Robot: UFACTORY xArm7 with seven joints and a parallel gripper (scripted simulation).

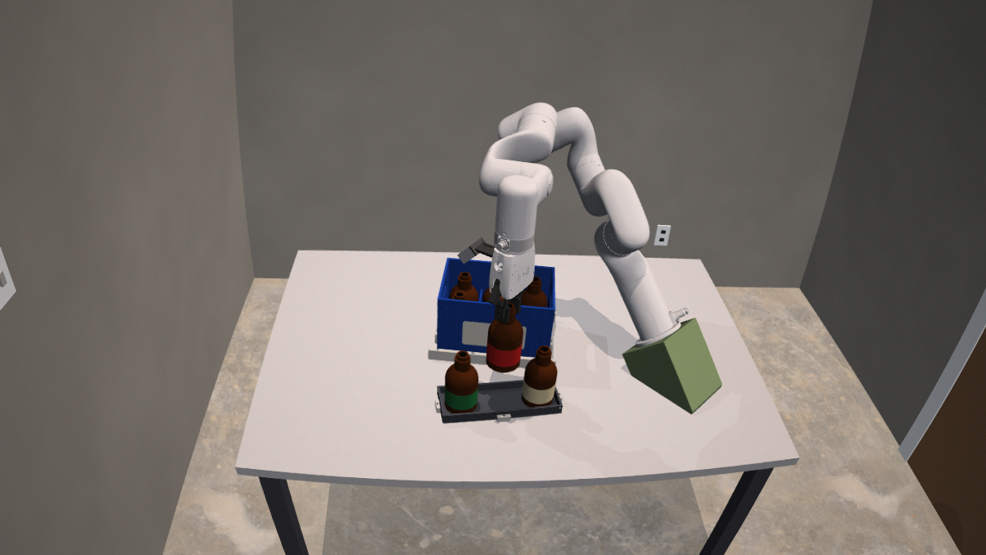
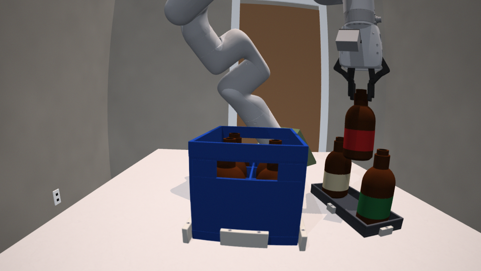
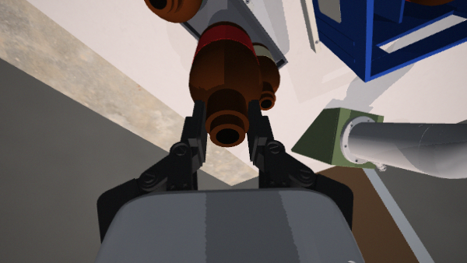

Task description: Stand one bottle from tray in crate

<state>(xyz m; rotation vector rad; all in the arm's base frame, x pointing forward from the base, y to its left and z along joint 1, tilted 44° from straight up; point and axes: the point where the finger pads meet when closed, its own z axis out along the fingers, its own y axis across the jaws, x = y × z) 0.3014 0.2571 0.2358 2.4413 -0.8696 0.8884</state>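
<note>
Now: the red-labelled bottle 70 mm below my hand. From my hand the other things lie so: blue crate 240 mm to the right, 190 mm below, 40 mm behind; then dark tray 260 mm below.
</note>
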